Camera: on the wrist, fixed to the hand. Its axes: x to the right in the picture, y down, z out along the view.
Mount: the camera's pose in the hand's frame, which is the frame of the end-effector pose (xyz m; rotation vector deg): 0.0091 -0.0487 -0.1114 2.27 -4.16 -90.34
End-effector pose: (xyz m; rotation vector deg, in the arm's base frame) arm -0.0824 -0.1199 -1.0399 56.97 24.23 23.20
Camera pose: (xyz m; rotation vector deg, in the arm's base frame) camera -0.1256 -0.0596 -1.1367 26.61 56.91 -60.49
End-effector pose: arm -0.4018 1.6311 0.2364 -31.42 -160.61 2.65
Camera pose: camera -0.3962 1.5868 0.3499 95.44 -140.81 -11.27
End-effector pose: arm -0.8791 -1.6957 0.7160 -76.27 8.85 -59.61
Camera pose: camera -0.9700 -1.7760 0.7279 -76.64 -65.59 -127.38
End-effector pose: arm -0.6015 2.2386 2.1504 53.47 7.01 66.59
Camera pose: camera -0.6211 2.3049 2.0500 34.53 38.79 -19.37
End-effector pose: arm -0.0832 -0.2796 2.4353 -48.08 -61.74 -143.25
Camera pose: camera -0.1575 -0.3288 2.3521 -4.72 67.36 95.98
